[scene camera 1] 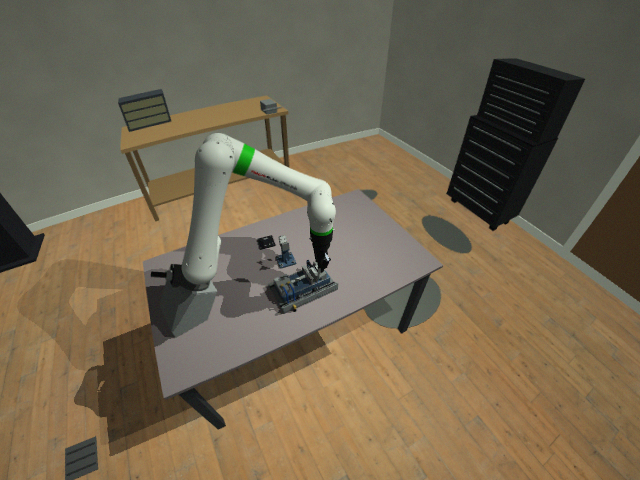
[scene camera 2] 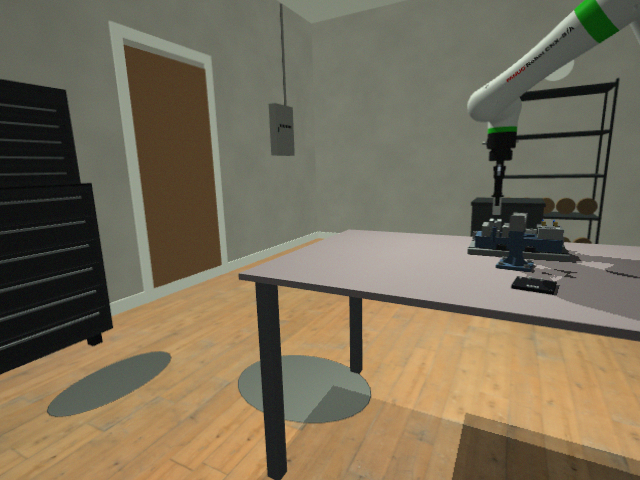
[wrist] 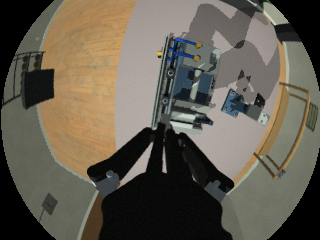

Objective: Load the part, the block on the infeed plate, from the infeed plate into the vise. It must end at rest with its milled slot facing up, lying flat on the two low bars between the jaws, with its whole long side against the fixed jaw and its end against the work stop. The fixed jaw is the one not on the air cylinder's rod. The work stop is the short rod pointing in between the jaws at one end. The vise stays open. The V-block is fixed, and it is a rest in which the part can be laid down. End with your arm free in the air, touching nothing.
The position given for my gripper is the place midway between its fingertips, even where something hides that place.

Note:
I see my gripper (scene camera 2: 496,214) and a vise (wrist: 184,79).
My gripper also shows in the wrist view (wrist: 164,119).

